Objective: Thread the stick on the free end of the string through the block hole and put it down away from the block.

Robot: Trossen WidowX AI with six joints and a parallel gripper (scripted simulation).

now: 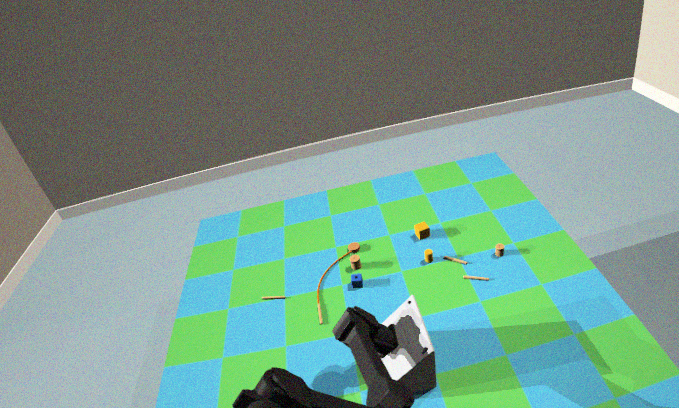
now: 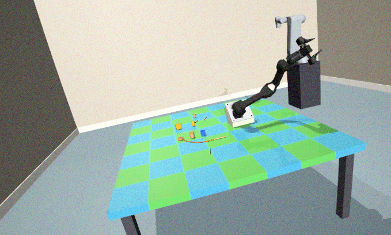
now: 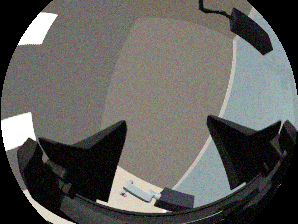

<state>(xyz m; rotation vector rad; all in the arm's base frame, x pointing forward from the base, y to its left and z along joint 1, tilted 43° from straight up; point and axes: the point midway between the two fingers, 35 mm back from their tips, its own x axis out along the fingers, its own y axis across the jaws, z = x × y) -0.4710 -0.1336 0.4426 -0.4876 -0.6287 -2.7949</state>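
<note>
My gripper tip is now 80 cm short of the blue block, 47 cm above it and 16 cm to the left of it. Also, from my gripper tip: thin wooden stick 73 cm ahead, 49 cm below, 4 cm to the right; brown cylinder 88 cm ahead, 47 cm below, 17 cm to the right; yellow cylinder 83 cm ahead, 47 cm below, 40 cm to the right.
</note>
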